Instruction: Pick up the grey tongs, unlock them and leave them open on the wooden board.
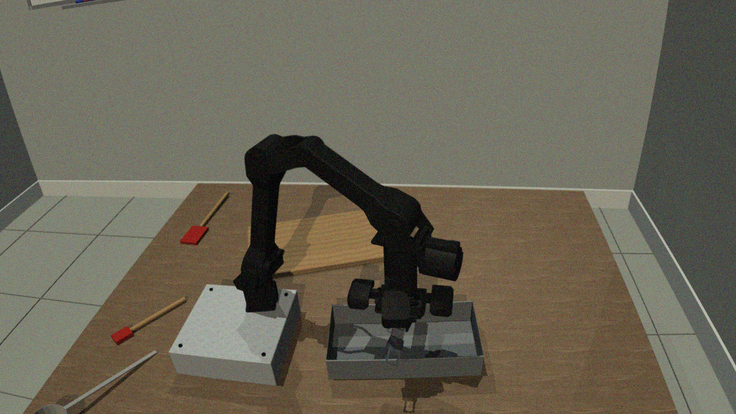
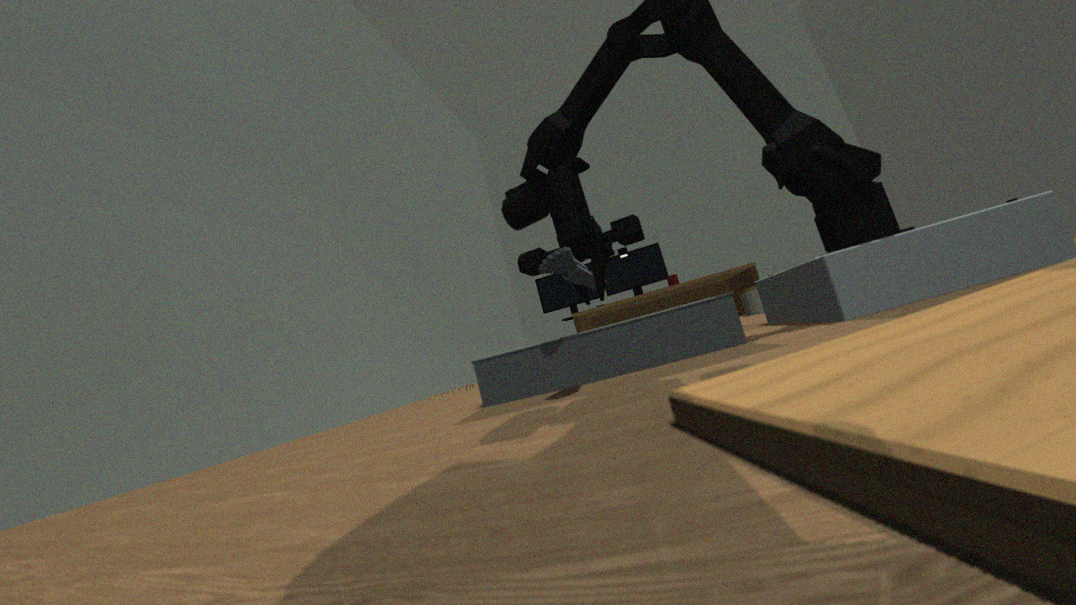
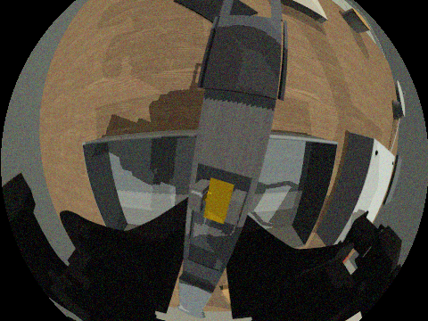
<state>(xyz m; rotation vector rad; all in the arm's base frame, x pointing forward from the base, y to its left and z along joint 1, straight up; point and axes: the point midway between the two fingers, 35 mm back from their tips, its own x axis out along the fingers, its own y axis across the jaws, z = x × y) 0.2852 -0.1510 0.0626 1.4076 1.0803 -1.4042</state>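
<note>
The yellow lock piece is 1 cm behind my gripper tip, 2 cm to the right of it and 4 cm above it. Round my gripper tip: roasting tin (1 cm ahead, 4 cm to the left, 7 cm below); wooden board (18 cm behind, 45 cm to the left, 9 cm below).
</note>
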